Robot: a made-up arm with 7 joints. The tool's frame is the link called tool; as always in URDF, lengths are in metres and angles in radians.
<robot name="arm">
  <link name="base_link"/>
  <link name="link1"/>
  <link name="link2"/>
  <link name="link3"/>
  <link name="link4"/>
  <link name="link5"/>
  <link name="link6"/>
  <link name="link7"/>
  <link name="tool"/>
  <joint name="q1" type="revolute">
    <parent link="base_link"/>
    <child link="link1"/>
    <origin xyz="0 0 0.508" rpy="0 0 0"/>
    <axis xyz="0 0 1"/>
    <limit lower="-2.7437" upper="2.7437" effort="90" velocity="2.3"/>
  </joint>
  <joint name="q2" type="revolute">
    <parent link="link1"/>
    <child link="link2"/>
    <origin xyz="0 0 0" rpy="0 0 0"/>
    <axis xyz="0 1 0"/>
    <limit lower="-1.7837" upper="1.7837" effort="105" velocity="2"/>
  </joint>
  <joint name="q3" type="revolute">
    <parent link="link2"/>
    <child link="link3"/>
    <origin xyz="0 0 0.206" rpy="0 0 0"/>
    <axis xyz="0 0 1"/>
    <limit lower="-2.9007" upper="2.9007" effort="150" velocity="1.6"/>
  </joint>
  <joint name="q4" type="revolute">
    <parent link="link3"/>
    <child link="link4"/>
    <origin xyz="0.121 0 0" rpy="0 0 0"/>
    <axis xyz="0 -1 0"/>
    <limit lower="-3.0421" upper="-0.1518" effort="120" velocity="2.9"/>
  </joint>
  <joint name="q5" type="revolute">
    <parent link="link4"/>
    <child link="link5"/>
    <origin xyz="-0.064 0 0.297" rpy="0 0 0"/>
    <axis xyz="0 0 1"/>
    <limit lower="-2.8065" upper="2.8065" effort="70" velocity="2.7"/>
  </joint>
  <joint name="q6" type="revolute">
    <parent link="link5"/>
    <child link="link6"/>
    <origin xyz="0 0 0" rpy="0 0 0"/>
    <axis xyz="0 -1 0"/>
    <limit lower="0.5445" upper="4.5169" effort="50" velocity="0.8"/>
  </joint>
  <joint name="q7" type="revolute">
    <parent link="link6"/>
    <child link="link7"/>
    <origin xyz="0.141 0 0" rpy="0 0 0"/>
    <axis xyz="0 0 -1"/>
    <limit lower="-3.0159" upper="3.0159" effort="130" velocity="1.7"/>
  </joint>
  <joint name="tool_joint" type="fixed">
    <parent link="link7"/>
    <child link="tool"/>
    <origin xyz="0 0 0" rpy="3.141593 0 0"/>
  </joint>
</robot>
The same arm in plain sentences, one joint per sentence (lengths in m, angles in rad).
The arm has seven revolute joints in a row. What follows holds with every joint at zero, and every direction is one of the base frame's.
The first joint sits 0.508 m along +z from the base frame's origin and turns about +z, from -2.7437 to 2.7437 rad.
The second joint sits at the same point as the first joint and turns about +y, from -1.7837 to 1.7837 rad.
The third joint sits 0.206 m along +z from the second joint and turns about +z, from -2.9007 to 2.9007 rad.
The fourth joint sits 0.121 m along +x from the third joint and turns about -y, from -3.0421 to -0.1518 rad.
The fifth joint sits 0.064 m along -x and 0.297 m along +z from the fourth joint and turns about +z, from -2.8065 to 2.8065 rad.
The sixth joint sits at the same point as the fifth joint and turns about -y, from 0.5445 to 4.5169 rad.
The seventh joint sits 0.141 m along +x from the sixth joint and turns about -z, from -3.0159 to 3.0159 rad.
The tool frame, which is the frame that the pose is given for, sits at the same point as the seventh joint; its axes are the base frame's turned by roll -3.1416, pitch 0 and yaw 0 rad (as in URDF: about the fixed x, then y, then z).

